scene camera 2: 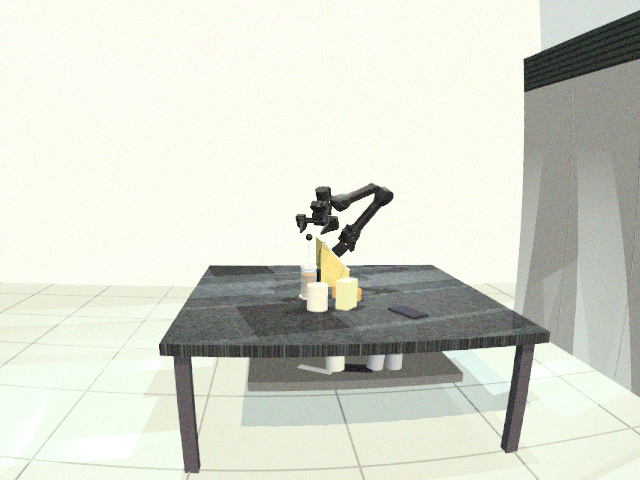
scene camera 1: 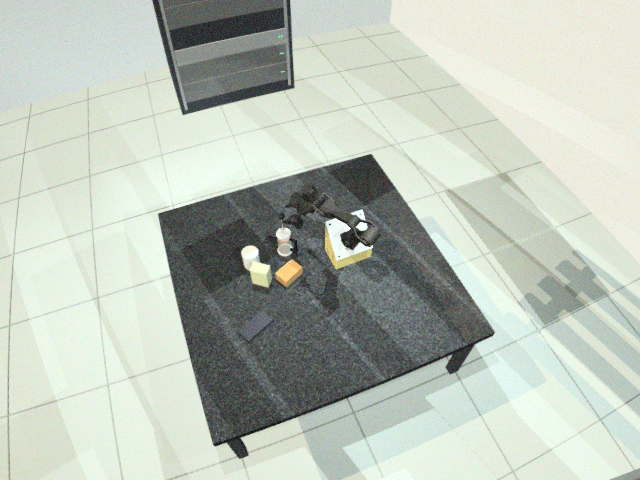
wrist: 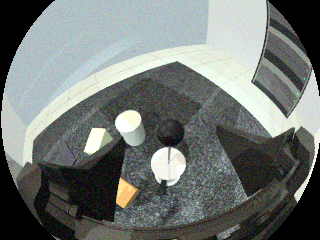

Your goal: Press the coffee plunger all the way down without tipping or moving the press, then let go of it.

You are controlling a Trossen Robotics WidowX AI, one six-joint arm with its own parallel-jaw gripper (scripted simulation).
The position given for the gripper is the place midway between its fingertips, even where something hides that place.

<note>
The gripper (scene camera 2: 310,233) is open and holds nothing. Also in view: a coffee press (wrist: 168,163).
The gripper shows as well in the wrist view (wrist: 172,135).
</note>
